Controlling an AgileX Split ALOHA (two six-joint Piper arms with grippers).
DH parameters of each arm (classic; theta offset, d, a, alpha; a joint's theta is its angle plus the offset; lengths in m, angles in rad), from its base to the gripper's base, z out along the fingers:
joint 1: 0 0.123 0 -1.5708
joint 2: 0.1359 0 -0.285 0
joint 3: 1.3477 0 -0.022 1.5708
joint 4: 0 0.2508 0 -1.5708
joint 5: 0 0 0.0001 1.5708
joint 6: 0 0.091 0 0
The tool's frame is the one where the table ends.
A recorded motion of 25 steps. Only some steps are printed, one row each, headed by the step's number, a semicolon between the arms.
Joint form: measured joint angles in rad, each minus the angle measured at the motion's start. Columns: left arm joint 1, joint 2, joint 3, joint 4, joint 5, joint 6; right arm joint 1, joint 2, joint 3, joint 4, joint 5, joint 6.
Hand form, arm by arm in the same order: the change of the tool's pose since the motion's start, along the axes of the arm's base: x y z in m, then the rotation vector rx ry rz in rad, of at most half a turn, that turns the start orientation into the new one. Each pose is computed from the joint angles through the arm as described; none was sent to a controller.
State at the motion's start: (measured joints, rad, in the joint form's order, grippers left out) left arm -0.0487 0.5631 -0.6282 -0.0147 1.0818 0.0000; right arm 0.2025 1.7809 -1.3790 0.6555 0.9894 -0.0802
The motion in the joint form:
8: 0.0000 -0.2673 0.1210 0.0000 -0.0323 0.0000; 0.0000 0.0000 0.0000 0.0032 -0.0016 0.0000
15: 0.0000 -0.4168 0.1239 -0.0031 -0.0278 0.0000; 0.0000 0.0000 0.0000 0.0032 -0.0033 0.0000
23: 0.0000 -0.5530 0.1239 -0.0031 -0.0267 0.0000; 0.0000 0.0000 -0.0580 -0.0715 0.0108 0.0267
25: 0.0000 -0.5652 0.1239 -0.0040 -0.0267 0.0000; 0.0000 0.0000 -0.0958 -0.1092 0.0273 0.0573
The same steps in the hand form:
8: -0.0399 0.0020 -0.0183 -0.0088 -0.1784 0.0005; 0.0001 0.0002 0.0002 0.0029 -0.0007 -0.0019
15: -0.0629 0.0028 -0.0151 -0.0187 -0.3202 -0.0005; 0.0003 0.0002 0.0002 0.0029 -0.0021 -0.0029
23: -0.0842 0.0039 -0.0142 -0.0253 -0.4551 -0.0007; 0.0061 -0.0030 0.0128 -0.0496 -0.0471 0.0046
25: -0.0861 0.0039 -0.0143 -0.0267 -0.4672 -0.0010; 0.0089 -0.0045 0.0216 -0.0711 -0.0615 -0.0029

